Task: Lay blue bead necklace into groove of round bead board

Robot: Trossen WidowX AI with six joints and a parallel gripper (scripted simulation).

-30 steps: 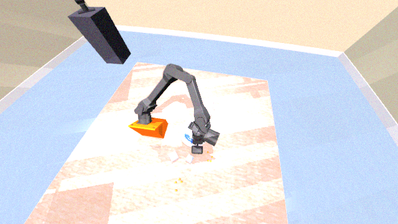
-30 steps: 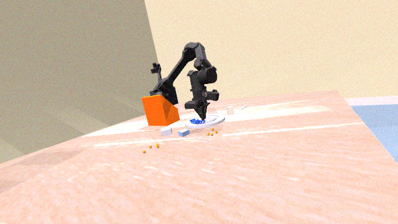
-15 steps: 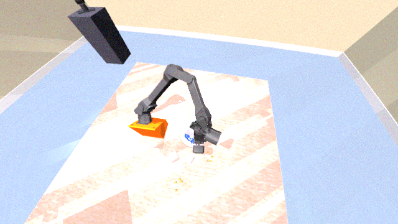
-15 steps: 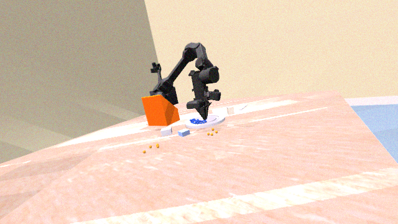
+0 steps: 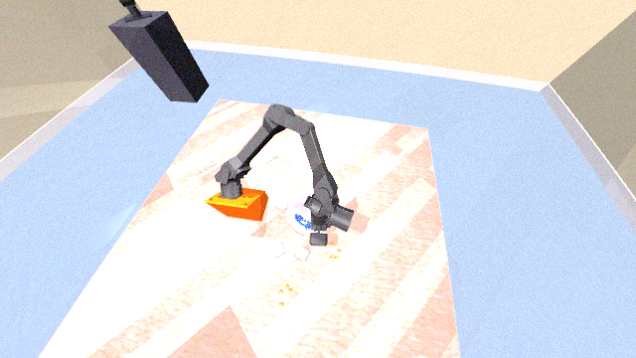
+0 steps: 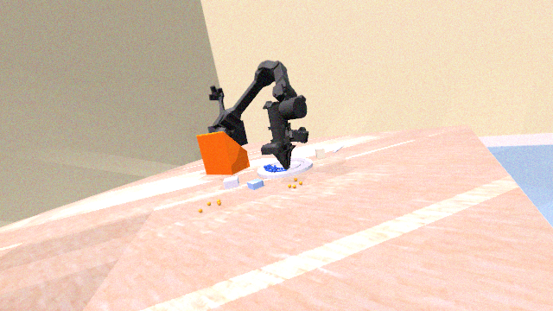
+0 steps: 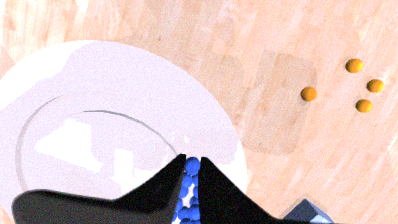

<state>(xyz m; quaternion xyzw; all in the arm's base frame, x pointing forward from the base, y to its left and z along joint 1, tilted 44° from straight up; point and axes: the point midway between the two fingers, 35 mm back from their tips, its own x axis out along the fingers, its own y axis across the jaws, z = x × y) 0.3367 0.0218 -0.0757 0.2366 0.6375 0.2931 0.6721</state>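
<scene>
My gripper tip is now 40 mm past the round white bead board, 50 mm to the right of it and 10 mm above it. Round my gripper tip: white block: 140 mm behind, 120 mm to the right; then light blue cube: 50 mm behind, 120 mm to the right, 10 mm below; then beige cube: 40 mm ahead, 190 mm to the left.
</scene>
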